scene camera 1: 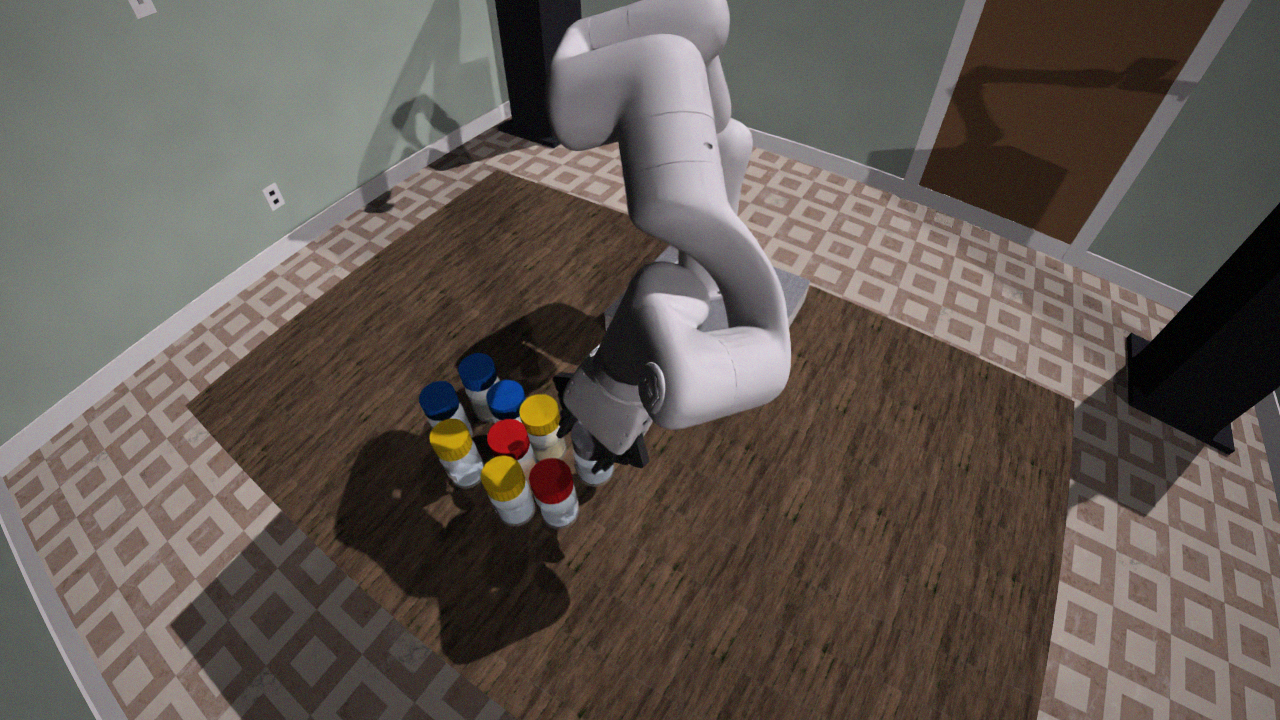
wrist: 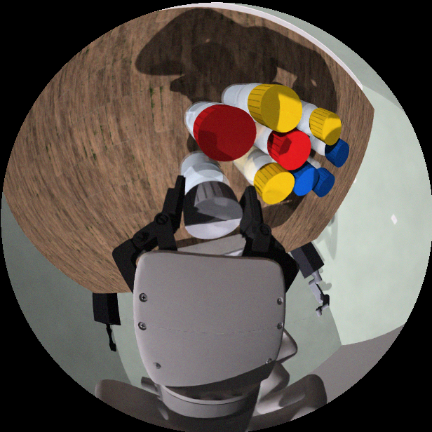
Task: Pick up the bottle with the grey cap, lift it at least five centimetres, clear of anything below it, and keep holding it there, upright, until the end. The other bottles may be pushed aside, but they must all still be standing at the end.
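Frame: origin at the arm's base, x ahead, y left, z up, level; millimetres.
Where they show: gripper, fingertip midpoint: [scene camera 1: 582, 449]; arm's base, link origin: [scene camera 1: 702, 278].
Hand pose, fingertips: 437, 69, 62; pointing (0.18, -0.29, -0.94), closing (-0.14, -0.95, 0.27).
Each offset is from my fingertips to the top centre of the thing, as dx, dy, dz. Level surfaces: height alone.
The bottle with the grey cap @[-16, +3, +28] [scene camera 1: 591, 471] [wrist: 212, 202] is upright between the two black fingers of my gripper [scene camera 1: 582, 446] [wrist: 214, 189], which is shut on it near the cap. It looks raised a little above the table; the gap under its base is hard to judge. A bottle with a dark red cap @[+52, -13, -9] [scene camera 1: 553, 483] [wrist: 225, 132] stands close in front of it. A yellow-capped bottle @[-18, -92, -9] [scene camera 1: 540, 416] [wrist: 274, 183] stands close beside one finger. In the scene view, the gripper hides part of the grey cap.
Also standing are a bright red-capped bottle @[+39, -100, -9] [scene camera 1: 508, 438] [wrist: 289, 149], two more yellow-capped bottles @[+87, -67, -9] [scene camera 1: 503, 479] @[+87, -167, -9] [scene camera 1: 452, 440] and three blue-capped bottles @[-22, -221, -9] [scene camera 1: 477, 371] @[+50, -231, -9] [scene camera 1: 438, 400] @[-9, -149, -9] [scene camera 1: 506, 400]. They cluster to the left of the held bottle on the wooden table @[dz -114] [scene camera 1: 805, 537] in the scene view.
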